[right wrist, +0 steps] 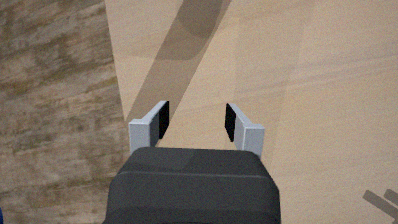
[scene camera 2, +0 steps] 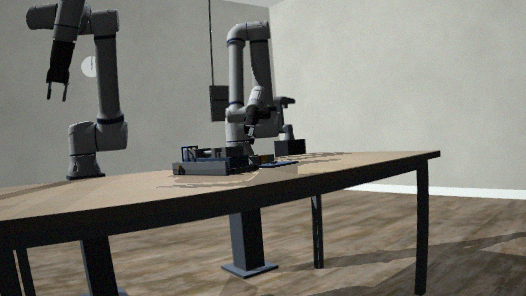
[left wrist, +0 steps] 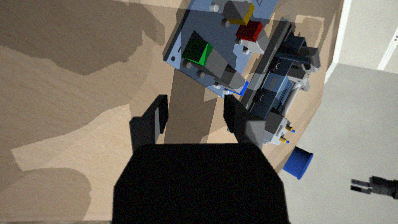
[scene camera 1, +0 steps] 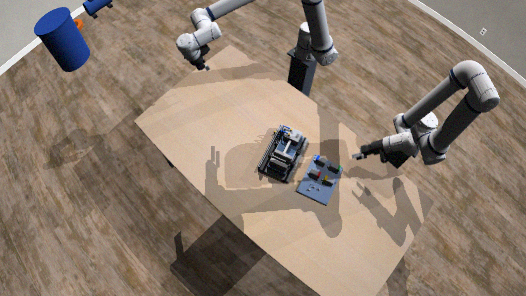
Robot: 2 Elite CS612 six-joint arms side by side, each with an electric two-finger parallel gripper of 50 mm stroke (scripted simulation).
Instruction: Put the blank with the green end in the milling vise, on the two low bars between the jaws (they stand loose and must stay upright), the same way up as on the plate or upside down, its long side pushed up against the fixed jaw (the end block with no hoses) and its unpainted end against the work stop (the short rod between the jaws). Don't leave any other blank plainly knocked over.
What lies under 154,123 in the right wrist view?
My right gripper.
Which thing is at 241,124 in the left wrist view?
My left gripper.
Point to a green-ended blank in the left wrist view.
201,54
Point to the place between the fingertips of my right gripper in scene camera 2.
At 56,100
